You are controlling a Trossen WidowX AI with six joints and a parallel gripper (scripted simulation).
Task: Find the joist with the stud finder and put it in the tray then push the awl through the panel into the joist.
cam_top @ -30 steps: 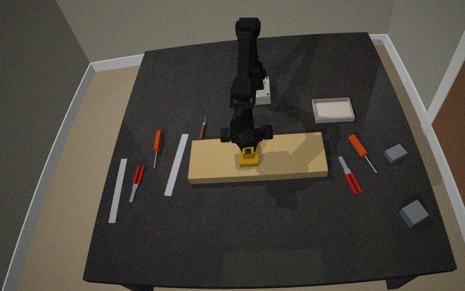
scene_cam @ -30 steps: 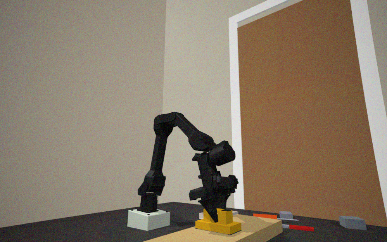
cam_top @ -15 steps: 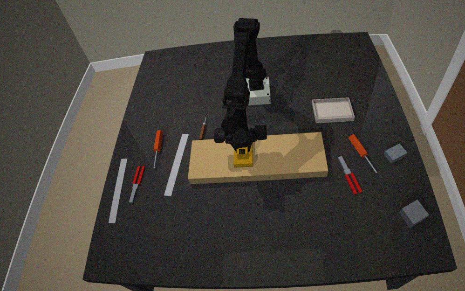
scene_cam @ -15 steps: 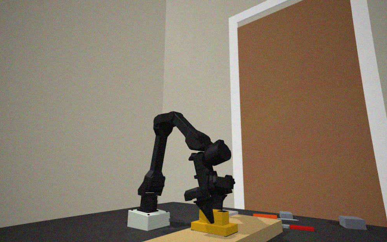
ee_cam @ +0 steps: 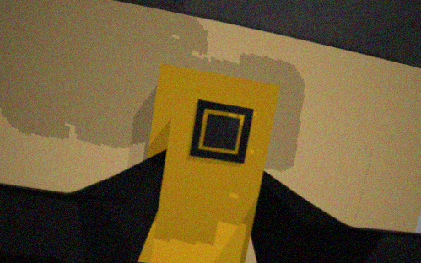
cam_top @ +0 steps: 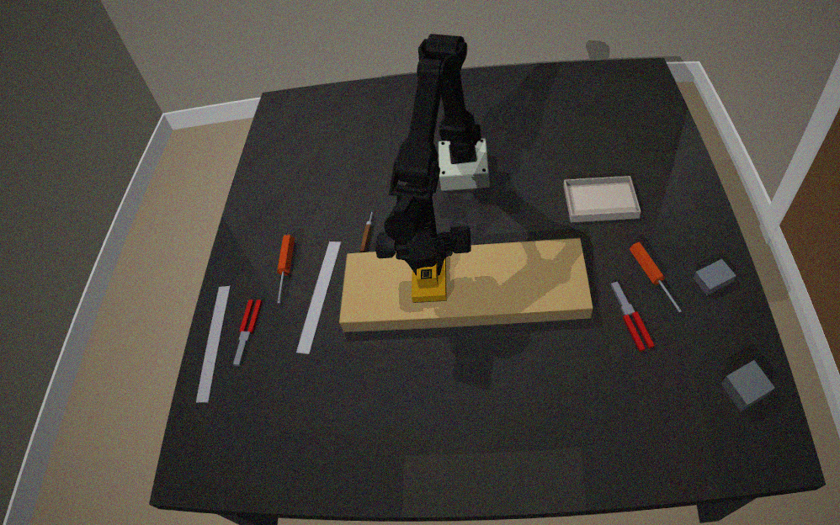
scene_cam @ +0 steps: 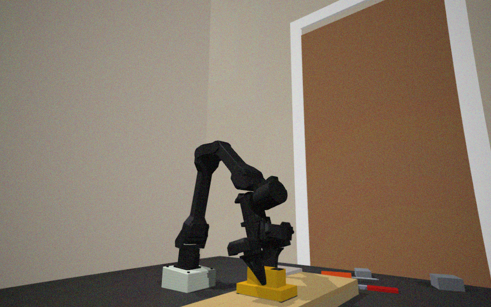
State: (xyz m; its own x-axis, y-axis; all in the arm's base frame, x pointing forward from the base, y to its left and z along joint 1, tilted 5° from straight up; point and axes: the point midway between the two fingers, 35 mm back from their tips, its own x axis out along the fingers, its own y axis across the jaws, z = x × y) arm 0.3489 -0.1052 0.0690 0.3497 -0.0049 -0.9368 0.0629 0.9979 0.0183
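The white tray is 420 mm to the left of my gripper tip, 200 mm behind it and 50 mm below it. From my gripper tip the other things lie so: awl: 200 mm behind, 140 mm to the right, 60 mm below; yellow stud finder: 20 mm above, 10 mm ahead.
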